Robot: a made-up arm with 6 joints. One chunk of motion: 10 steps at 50 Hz.
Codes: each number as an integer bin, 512 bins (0 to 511) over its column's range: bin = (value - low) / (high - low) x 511, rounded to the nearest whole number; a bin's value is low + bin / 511 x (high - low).
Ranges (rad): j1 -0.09..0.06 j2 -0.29..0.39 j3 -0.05..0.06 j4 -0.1..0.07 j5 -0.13..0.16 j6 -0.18..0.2
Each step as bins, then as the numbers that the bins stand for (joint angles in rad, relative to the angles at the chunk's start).
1 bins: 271 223 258 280 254 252
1 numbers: -0.0105 0.0068 0.0055 -0.0068 0.0141 0.0074
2 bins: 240 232 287 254 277 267
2 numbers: -0.0195 0.0187 0.0118 -0.0155 0.0272 0.0186
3 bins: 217 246 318 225 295 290
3 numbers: -0.0263 0.0374 0.0185 -0.0251 0.0374 0.0357
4 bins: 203 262 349 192 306 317
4 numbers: -0.0304 0.0586 0.0251 -0.0361 0.0437 0.0557
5 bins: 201 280 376 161 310 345
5 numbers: -0.0310 0.0826 0.0309 -0.0464 0.0459 0.0766
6 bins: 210 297 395 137 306 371
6 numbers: -0.0284 0.1052 0.0350 -0.0544 0.0437 0.0959
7 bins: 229 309 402 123 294 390
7 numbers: -0.0228 0.1212 0.0365 -0.0591 0.0368 0.1100
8 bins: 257 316 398 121 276 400
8 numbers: -0.0146 0.1305 0.0357 -0.0597 0.0266 0.1175
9 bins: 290 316 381 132 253 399
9 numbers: -0.0049 0.1305 0.0320 -0.0561 0.0136 0.1167
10 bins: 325 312 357 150 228 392
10 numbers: 0.0054 0.1252 0.0268 -0.0501 -0.0006 0.1115
